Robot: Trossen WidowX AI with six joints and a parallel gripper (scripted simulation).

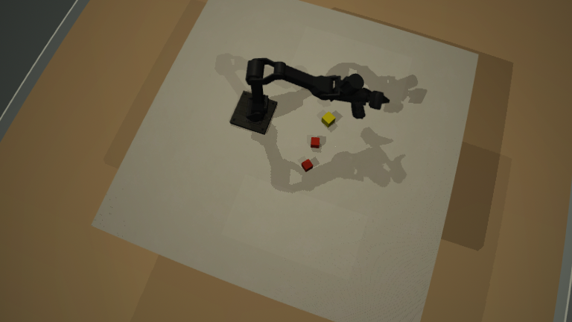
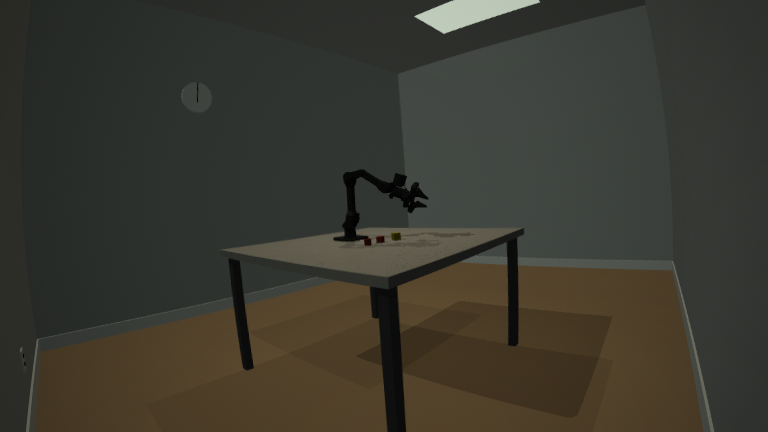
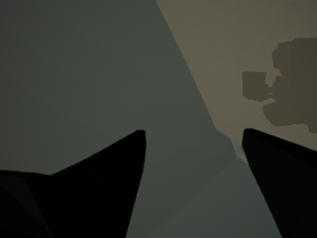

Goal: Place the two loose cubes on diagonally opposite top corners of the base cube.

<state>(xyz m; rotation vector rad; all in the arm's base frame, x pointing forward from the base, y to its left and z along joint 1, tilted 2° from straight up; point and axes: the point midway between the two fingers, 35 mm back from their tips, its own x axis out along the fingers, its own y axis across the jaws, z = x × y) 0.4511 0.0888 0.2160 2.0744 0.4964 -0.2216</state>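
Right now my gripper tip is 190 mm past the yellow base cube, 40 mm to the left of it and 180 mm above it.
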